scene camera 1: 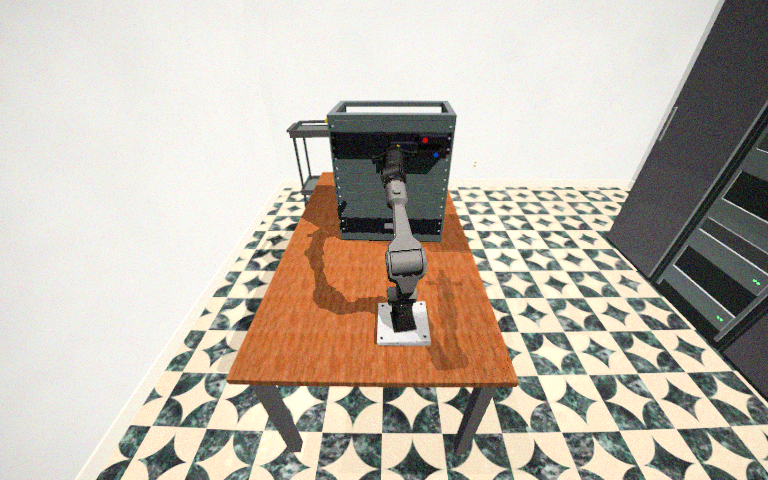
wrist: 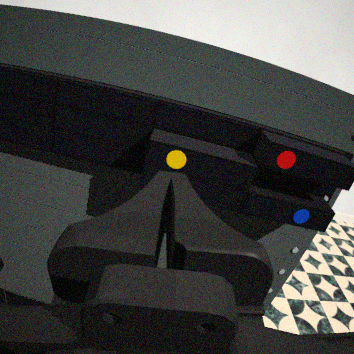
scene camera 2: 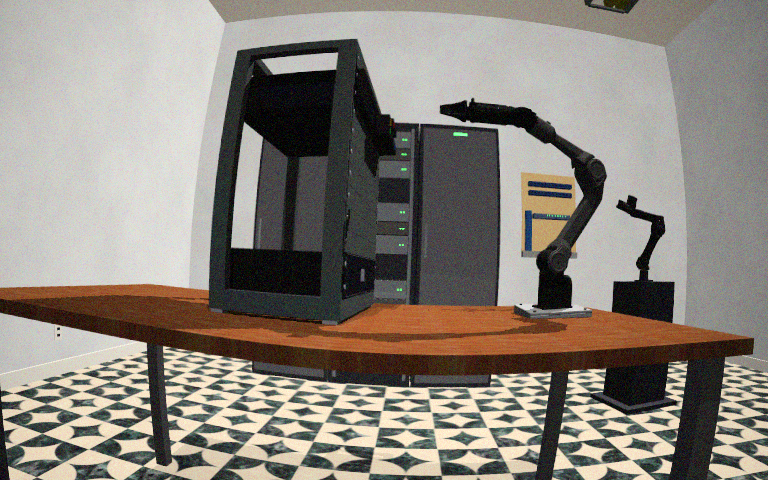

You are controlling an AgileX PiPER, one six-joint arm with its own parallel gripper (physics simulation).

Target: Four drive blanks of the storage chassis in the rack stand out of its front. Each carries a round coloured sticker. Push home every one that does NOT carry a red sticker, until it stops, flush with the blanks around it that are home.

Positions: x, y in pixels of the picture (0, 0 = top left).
Scene:
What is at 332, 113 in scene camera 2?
A rack.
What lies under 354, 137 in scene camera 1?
A rack.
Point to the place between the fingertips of my gripper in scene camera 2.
At 439, 109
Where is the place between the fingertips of my gripper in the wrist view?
169, 189

